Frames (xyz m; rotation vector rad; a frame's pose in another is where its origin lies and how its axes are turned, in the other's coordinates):
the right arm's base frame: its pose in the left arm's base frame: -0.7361 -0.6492 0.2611 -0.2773 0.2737 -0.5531
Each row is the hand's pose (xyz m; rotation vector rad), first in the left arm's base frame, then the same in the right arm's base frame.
Working: the left arm's base frame: its pose in the right arm's base frame: 0.2921 0.9655 0.1181 0.2773 -0.2737 0.5531

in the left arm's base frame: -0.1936 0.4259 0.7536 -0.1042 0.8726 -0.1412
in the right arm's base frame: -0.2349 0.9727 0.8316 -0.0616 0.5575 0.4727
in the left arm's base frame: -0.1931 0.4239 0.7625 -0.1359 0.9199 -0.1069
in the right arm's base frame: -0.2350 0.9683 0.8396 -0.1103 0.5902 0.5028
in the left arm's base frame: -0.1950 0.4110 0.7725 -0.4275 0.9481 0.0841
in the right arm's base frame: -0.2312 0.9536 0.8459 -0.4206 0.5180 0.6369
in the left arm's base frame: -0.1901 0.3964 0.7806 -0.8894 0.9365 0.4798
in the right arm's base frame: -0.2207 0.9414 0.8523 -0.9264 0.3509 0.9111
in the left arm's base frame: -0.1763 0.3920 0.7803 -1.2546 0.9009 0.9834
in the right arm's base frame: -0.2070 0.9444 0.8557 -1.3820 0.1886 1.2760
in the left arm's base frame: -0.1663 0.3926 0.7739 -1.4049 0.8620 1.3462
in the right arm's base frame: -0.1980 0.9518 0.8532 -1.6160 0.0924 1.5544
